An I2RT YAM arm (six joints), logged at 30 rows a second.
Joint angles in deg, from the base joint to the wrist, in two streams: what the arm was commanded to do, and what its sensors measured. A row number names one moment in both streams.
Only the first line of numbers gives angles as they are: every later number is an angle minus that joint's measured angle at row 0.
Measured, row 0:
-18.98, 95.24, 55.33, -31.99, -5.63, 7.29
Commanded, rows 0 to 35:
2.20, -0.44, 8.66, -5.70, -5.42, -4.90
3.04, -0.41, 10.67, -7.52, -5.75, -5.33
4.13, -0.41, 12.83, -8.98, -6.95, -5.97
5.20, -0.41, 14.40, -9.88, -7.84, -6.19
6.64, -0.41, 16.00, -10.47, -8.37, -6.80
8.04, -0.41, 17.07, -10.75, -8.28, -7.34
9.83, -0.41, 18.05, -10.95, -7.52, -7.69
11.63, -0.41, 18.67, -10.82, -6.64, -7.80
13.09, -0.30, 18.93, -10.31, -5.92, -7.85
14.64, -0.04, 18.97, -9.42, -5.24, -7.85
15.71, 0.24, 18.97, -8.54, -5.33, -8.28
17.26, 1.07, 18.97, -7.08, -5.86, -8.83
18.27, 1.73, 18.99, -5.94, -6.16, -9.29
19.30, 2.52, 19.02, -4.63, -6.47, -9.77
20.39, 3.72, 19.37, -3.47, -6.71, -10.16
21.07, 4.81, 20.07, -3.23, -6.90, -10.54
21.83, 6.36, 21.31, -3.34, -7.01, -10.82
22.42, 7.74, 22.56, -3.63, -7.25, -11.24
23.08, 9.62, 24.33, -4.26, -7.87, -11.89
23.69, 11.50, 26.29, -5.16, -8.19, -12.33
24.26, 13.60, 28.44, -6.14, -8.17, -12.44
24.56, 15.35, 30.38, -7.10, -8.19, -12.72
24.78, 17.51, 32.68, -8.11, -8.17, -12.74
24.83, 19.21, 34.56, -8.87, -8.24, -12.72
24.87, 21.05, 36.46, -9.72, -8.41, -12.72
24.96, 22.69, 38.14, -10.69, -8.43, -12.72
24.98, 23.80, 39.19, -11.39, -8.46, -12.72
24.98, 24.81, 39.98, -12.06, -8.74, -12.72
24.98, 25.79, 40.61, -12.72, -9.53, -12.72
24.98, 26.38, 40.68, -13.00, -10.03, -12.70
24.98, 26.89, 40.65, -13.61, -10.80, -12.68
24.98, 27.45, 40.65, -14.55, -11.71, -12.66
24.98, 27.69, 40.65, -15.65, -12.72, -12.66
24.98, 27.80, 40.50, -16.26, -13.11, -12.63
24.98, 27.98, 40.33, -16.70, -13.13, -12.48
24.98, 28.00, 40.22, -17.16, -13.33, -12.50
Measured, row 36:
24.74, 27.48, 39.50, -16.48, -10.71, -12.33
